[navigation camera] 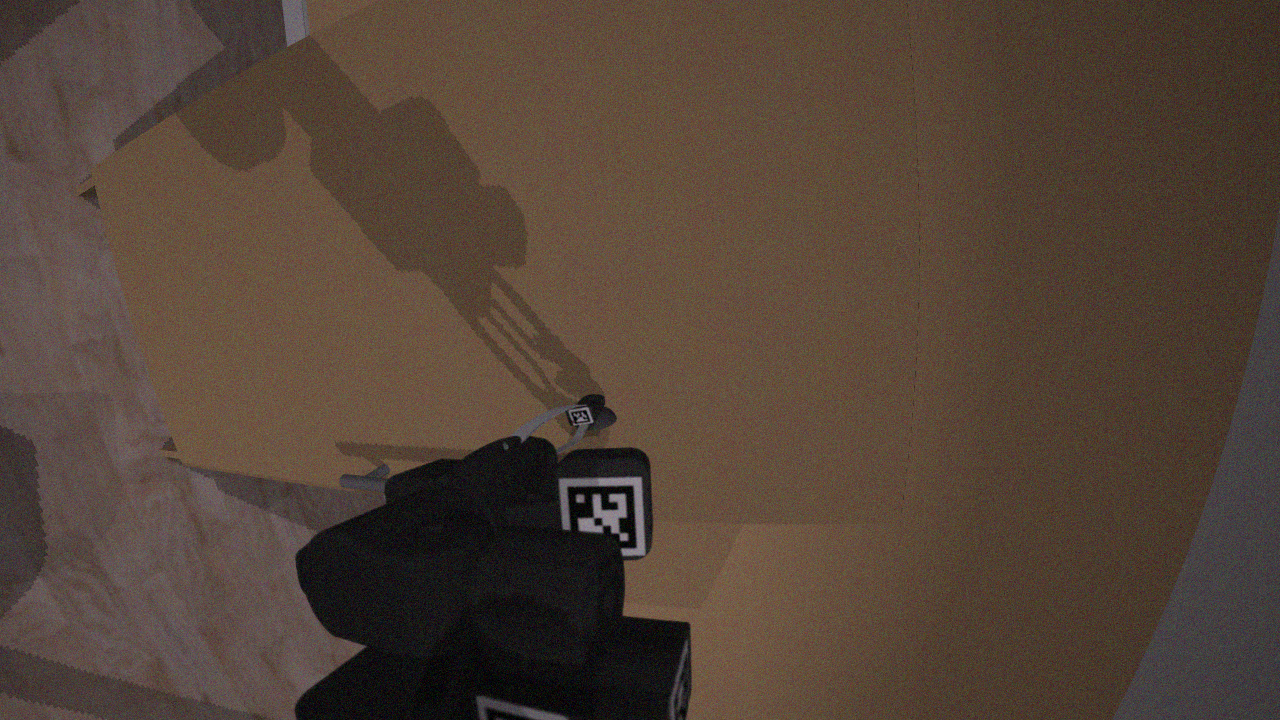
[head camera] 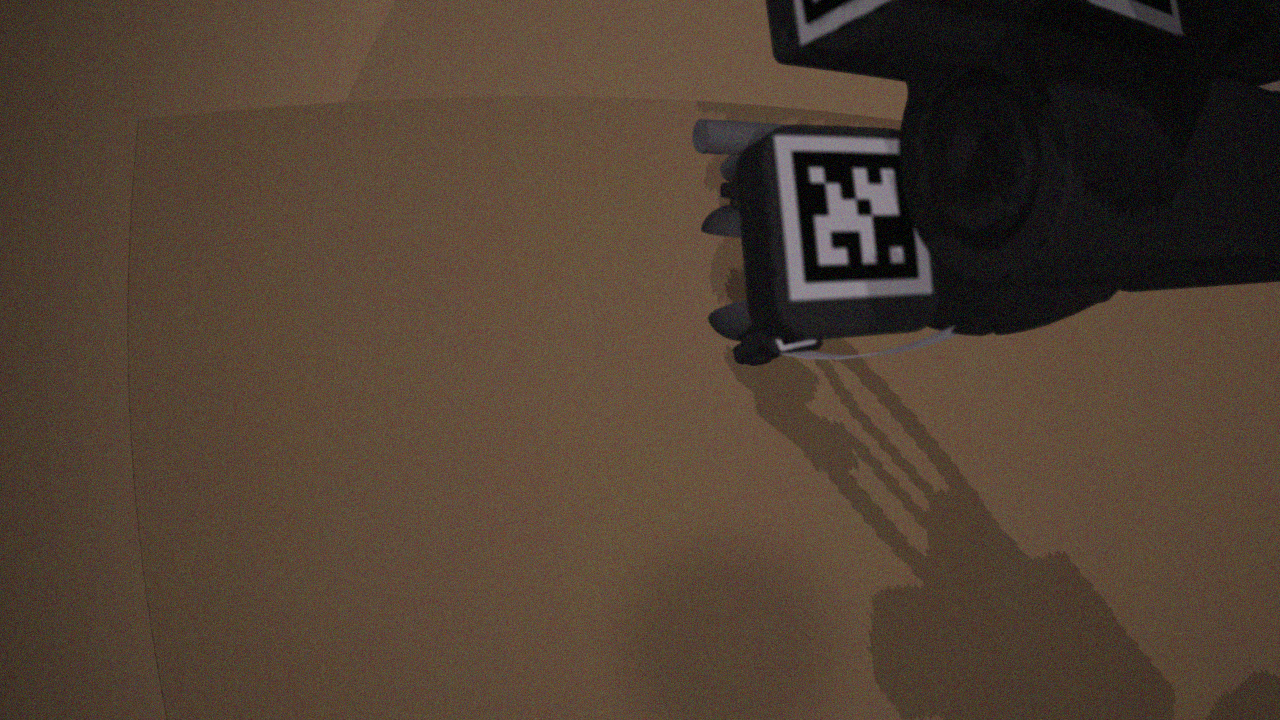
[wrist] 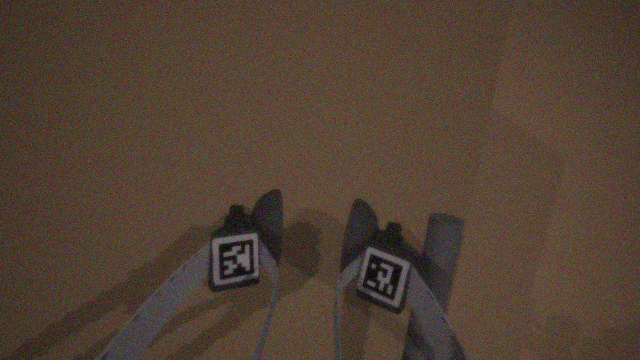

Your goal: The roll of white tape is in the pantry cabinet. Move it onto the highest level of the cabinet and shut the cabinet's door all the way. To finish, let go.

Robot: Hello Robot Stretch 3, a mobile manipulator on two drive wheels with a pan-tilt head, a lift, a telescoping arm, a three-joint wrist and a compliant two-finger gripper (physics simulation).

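Places are measured from the robot's base along level axes (x up, y right, z ahead), in centimetres.
Pixels of known places: gripper, fingertip midpoint: (navigation camera: 602, 436) (head camera: 728, 274).
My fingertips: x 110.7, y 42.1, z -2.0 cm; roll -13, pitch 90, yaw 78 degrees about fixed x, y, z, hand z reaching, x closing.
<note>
Behind a point stands the place of what it marks.
The pantry cabinet's brown door (head camera: 402, 376) @(x 126.6, y 43.0, z 1.7 cm) (navigation camera: 716, 223) @(x 122.9, y 39.2, z 16.8 cm) (wrist: 300, 75) is a broad flat panel. How far it stands from fully shut is hard to tell. Its grey bar handle (head camera: 729, 136) @(x 110.7, y 40.7, z -8.6 cm) (navigation camera: 360, 481) @(x 78.0, y 40.8, z -8.4 cm) (wrist: 443, 250) runs near one edge, partly hidden by my wrist in the head view. My gripper (head camera: 723, 271) @(x 110.7, y 42.1, z -2.0 cm) (wrist: 315, 221) @(x 110.7, y 42.1, z -2.0 cm) is open, its two fingertips apart with bare door surface showing between them. It is close to the door, and the handle lies beside the right finger in the wrist view. The roll of white tape and the cabinet's levels do not show.
A lighter brown surface (head camera: 537, 44) @(x 98.3, y 115.0, z -40.5 cm) (navigation camera: 805, 617) @(x 140.0, y 123.0, z -72.2 cm) borders the door's handle-side edge. Wood-patterned floor (navigation camera: 62, 295) @(x 0.0, y 32.7, z 23.2 cm) lies left in the navigation view. A grey surface (navigation camera: 1226, 555) @(x 243.7, y 108.2, z -49.1 cm) stands at its right. My arm's shadow falls across the door.
</note>
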